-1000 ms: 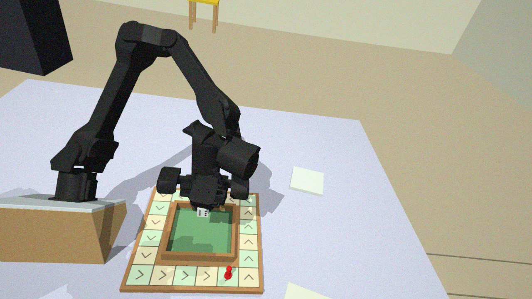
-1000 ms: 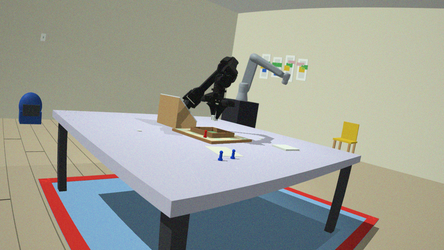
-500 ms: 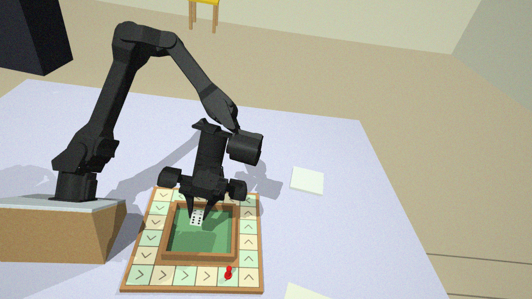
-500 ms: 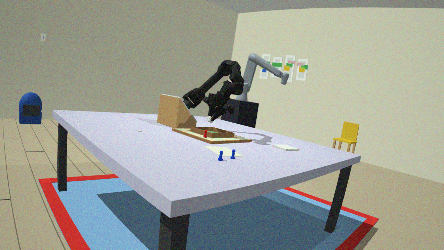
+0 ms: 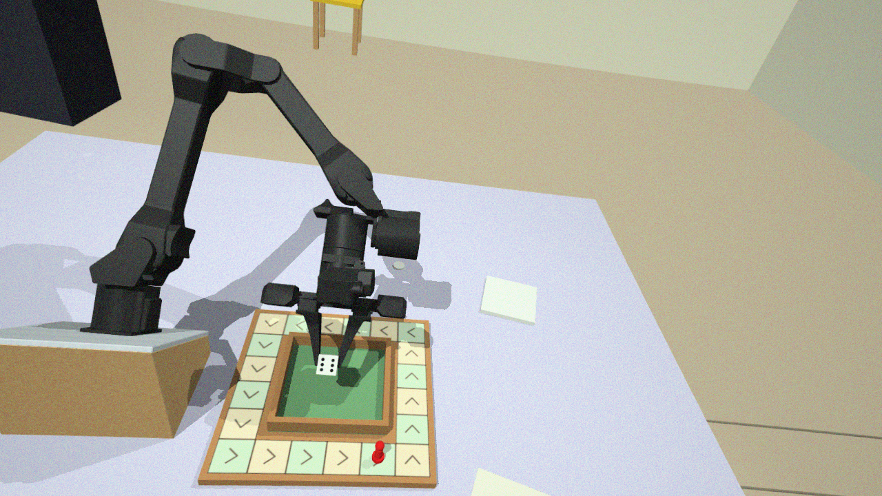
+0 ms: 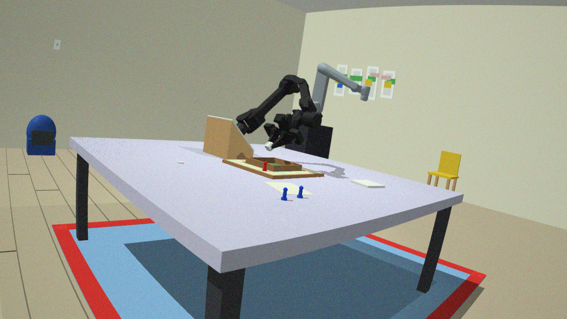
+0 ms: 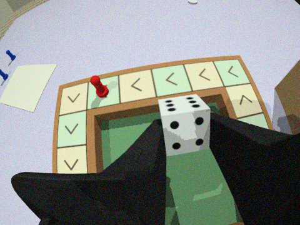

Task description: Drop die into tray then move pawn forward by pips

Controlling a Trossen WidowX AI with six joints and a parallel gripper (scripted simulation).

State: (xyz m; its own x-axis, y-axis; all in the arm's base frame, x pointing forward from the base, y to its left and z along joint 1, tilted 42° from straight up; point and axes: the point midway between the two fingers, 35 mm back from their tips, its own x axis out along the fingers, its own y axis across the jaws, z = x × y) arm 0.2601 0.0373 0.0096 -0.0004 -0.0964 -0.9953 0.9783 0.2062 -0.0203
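My gripper tip is now 9 cm short of the red pawn, 7 cm to the left of it and 6 cm above it. Round my gripper tip: green dice tray (3 cm to the left, 8 cm below); then pale card (29 cm ahead, 11 cm to the right, 9 cm below); then white die (right at my gripper tip).
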